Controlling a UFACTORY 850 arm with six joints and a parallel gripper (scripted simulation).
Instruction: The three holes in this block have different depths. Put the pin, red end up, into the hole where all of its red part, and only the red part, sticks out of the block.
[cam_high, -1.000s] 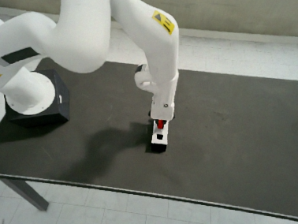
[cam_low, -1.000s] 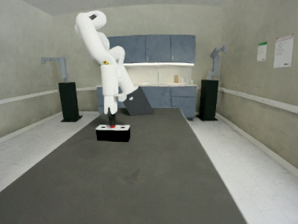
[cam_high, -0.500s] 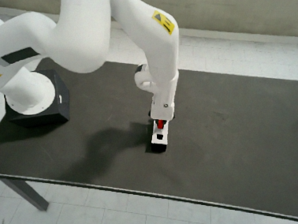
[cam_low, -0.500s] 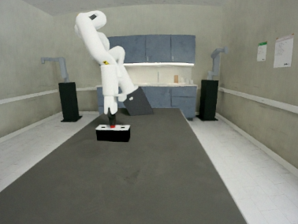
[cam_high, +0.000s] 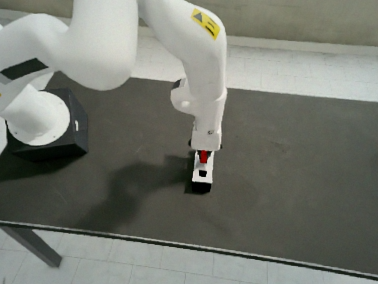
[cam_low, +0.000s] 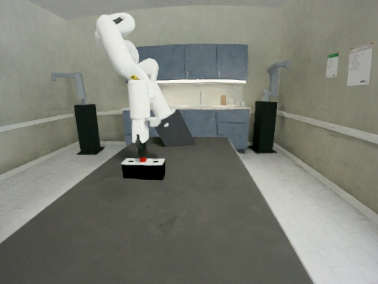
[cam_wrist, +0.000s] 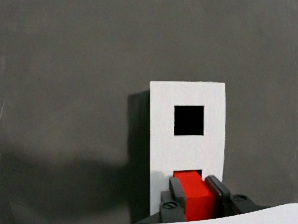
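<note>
My hand is 80 mm above the block. From my hand the other things lie so: pin (20 mm below).
</note>
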